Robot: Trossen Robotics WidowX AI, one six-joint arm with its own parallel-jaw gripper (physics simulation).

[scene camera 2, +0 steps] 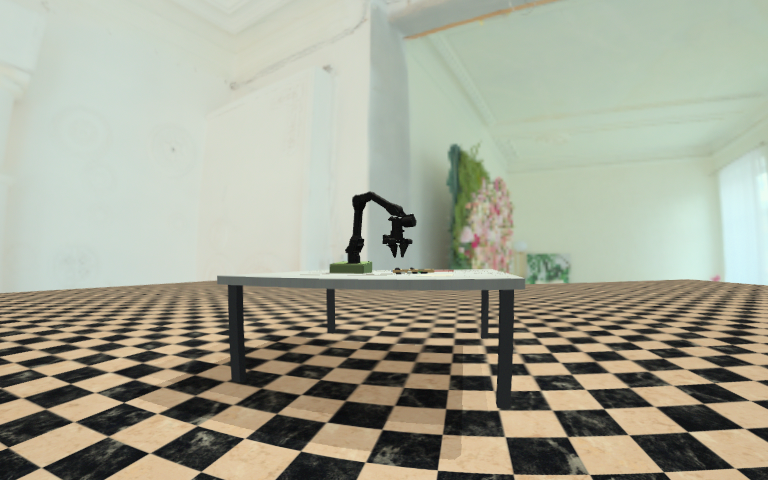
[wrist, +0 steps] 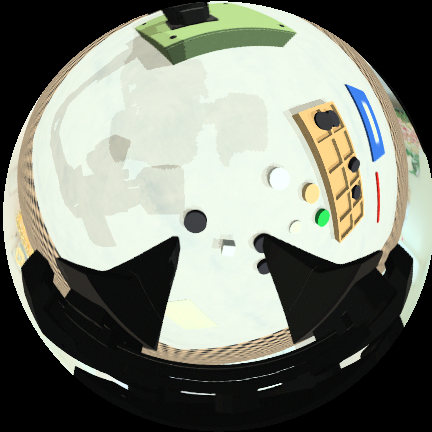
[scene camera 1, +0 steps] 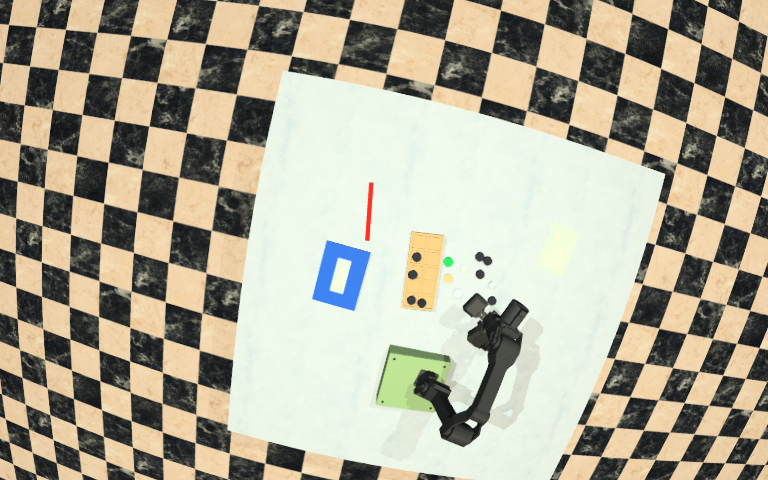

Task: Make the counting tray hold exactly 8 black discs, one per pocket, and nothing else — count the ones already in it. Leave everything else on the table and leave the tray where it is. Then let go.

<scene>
My gripper is open, with nothing in its grasp. Also in view: a tan counting tray.
My gripper shows as well in the wrist view.
</scene>
